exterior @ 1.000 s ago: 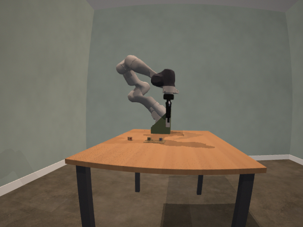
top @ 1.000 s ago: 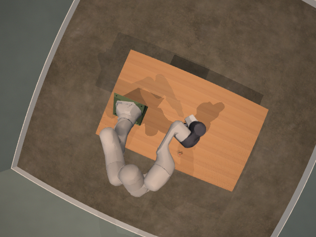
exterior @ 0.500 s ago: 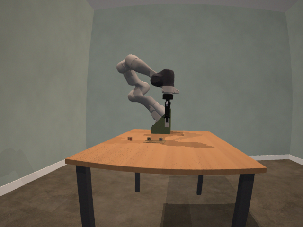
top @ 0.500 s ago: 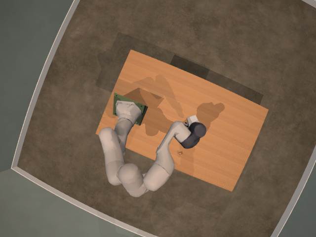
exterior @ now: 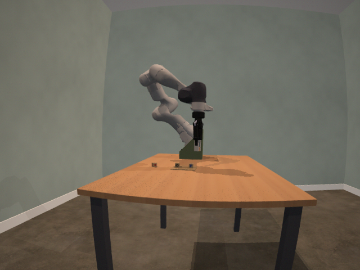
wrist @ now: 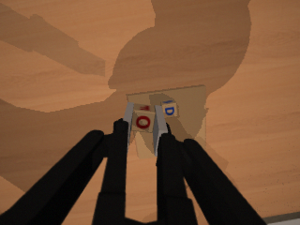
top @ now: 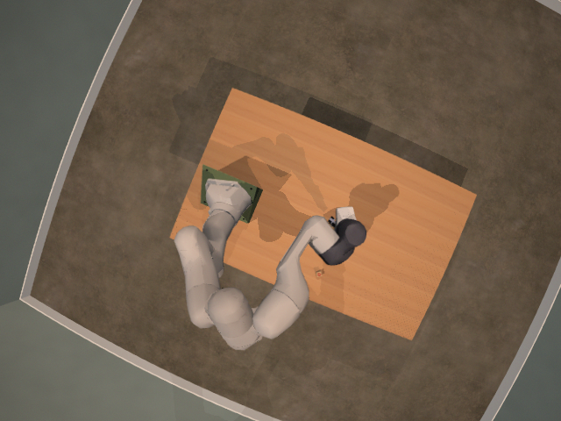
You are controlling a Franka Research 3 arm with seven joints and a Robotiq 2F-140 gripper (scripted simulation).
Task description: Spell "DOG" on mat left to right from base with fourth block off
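Right now my hand is 3 cm short of the mat, 8 cm to the left of it and 13 cm above it. Round my hand: G block (2 cm ahead, 12 cm to the right, 12 cm below).
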